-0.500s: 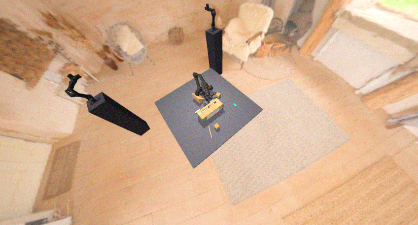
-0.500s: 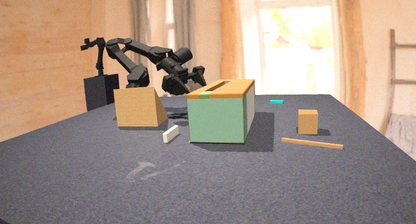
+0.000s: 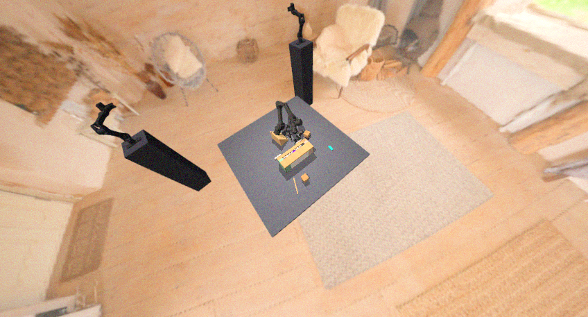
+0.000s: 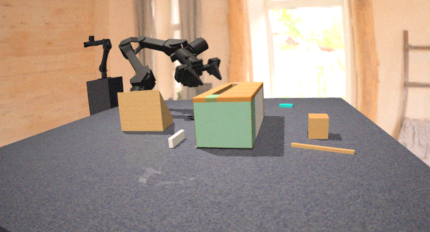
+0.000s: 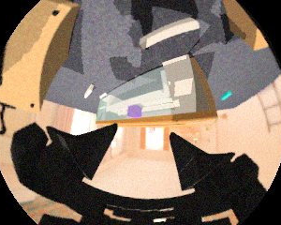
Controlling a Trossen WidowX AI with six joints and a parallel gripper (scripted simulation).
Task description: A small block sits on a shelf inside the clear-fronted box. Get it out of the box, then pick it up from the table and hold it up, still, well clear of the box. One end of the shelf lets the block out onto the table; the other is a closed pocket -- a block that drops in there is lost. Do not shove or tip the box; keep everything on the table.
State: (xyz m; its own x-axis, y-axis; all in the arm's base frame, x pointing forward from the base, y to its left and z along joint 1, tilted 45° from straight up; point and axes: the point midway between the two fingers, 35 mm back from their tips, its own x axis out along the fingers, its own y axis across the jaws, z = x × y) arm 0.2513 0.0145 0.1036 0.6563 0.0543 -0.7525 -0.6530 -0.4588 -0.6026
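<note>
The purple block lies 6 cm ahead of my gripper tip, 8 cm to the right of it and 6 cm below it. Also, from my gripper tip: teal piece: 28 cm ahead, 26 cm to the left, 14 cm below; then thin wooden stick: 32 cm ahead, 31 cm to the right, 14 cm below.
</note>
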